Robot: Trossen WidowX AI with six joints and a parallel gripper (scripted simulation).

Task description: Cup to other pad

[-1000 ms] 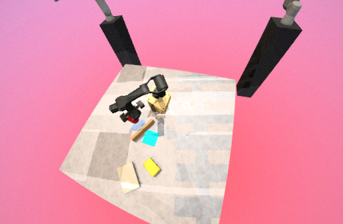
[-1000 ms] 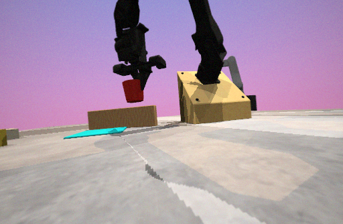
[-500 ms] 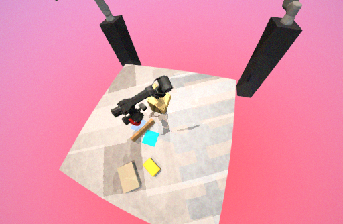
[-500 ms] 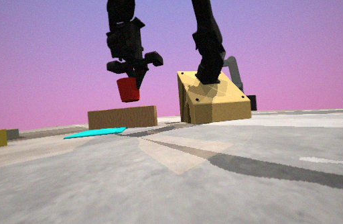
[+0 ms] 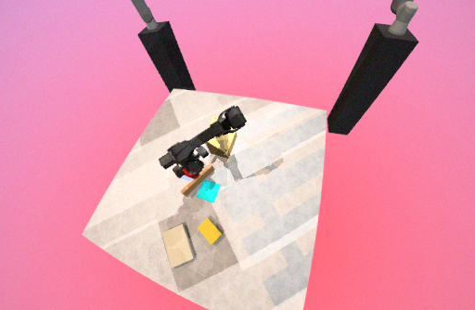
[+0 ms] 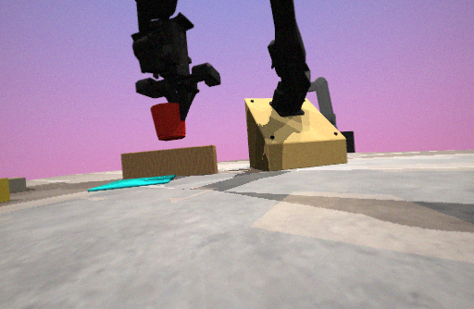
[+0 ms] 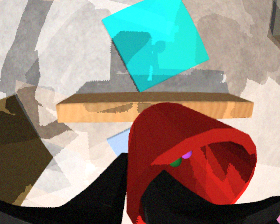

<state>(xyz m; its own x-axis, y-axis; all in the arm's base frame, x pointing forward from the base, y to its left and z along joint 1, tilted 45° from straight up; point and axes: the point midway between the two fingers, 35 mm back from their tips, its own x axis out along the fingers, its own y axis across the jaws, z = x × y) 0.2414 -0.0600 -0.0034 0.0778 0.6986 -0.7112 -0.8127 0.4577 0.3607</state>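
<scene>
Right now the cyan pad is 80 mm ahead of my gripper tip, 60 mm to the left of it and 130 mm below it. Round my gripper tip: pale blue pad: 10 mm behind, 80 mm to the right, 130 mm below; red cup: 20 mm ahead, 20 mm to the right; wooden bar: 40 mm ahead, 10 mm to the right, 100 mm below.
</scene>
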